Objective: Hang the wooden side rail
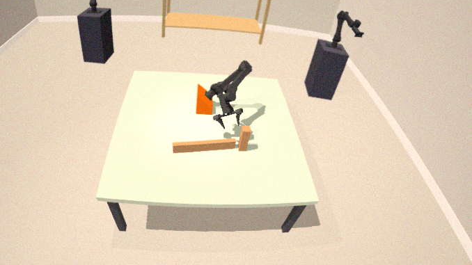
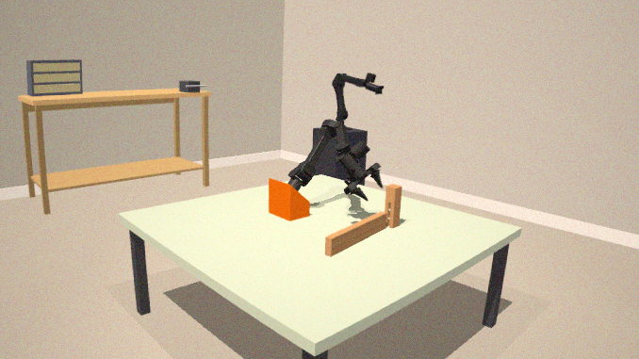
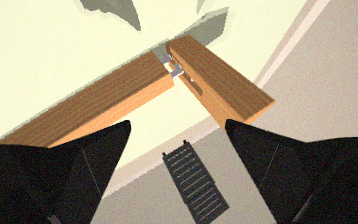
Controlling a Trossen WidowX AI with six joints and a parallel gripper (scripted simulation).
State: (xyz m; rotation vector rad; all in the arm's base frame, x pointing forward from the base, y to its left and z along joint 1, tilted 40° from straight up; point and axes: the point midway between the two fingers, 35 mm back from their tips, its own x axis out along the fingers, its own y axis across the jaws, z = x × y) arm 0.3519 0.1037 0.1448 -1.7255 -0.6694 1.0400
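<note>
The upright headboard post is 9 cm to the left of my gripper tip, 6 cm below it and 2 cm ahead of it.
</note>
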